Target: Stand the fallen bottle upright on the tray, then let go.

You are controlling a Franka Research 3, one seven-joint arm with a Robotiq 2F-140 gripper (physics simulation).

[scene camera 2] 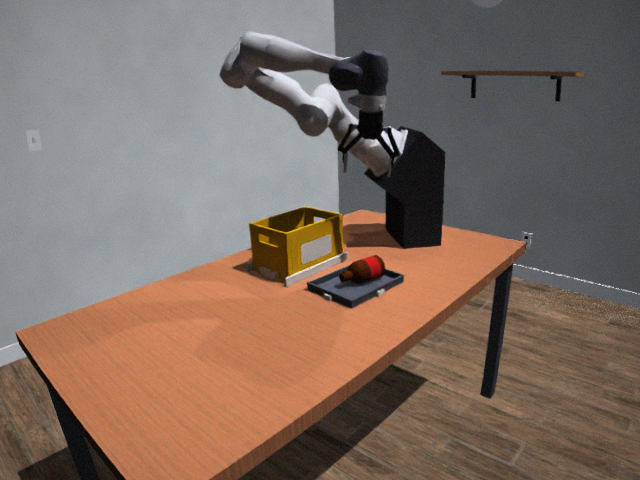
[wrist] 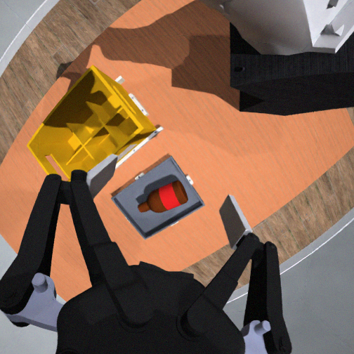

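Note:
A brown bottle with a red label lies on its side in the shallow grey tray. In the scene view its neck points left, towards the crate side and the front; in the wrist view the neck points to the lower left. My gripper is wide open and empty, pointing down, high above the tray. In the wrist view the bottle shows between the two fingertips, far below them.
A yellow crate with inner dividers stands beside the tray, with a white strip along its near side. The black robot base stands at the far end of the wooden table. A shelf hangs on the wall.

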